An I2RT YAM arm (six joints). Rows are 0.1 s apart.
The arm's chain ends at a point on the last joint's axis. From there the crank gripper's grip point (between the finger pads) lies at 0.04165 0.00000 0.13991 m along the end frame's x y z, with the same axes.
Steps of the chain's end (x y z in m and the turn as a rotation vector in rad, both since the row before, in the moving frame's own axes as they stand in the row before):
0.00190 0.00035 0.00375 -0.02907 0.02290 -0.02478
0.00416 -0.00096 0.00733 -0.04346 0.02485 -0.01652
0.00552 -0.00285 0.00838 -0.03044 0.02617 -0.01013
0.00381 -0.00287 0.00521 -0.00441 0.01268 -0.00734
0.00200 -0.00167 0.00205 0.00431 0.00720 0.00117
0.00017 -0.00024 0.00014 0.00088 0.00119 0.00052
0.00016 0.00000 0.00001 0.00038 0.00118 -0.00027
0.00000 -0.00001 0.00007 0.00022 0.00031 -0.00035
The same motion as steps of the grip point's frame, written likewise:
0.00513 0.00333 0.00272 -0.02907 0.02290 -0.02478
0.00767 0.00438 0.00614 -0.04346 0.02485 -0.01652
0.00919 0.00095 0.00718 -0.03044 0.02617 -0.01013
0.00558 -0.00257 0.00467 -0.00441 0.01268 -0.00734
0.00301 -0.00222 0.00175 0.00431 0.00720 0.00117
0.00034 -0.00034 0.00009 0.00088 0.00119 0.00052
0.00033 -0.00006 -0.00004 0.00038 0.00118 -0.00027
0.00004 -0.00006 0.00006 0.00022 0.00031 -0.00035

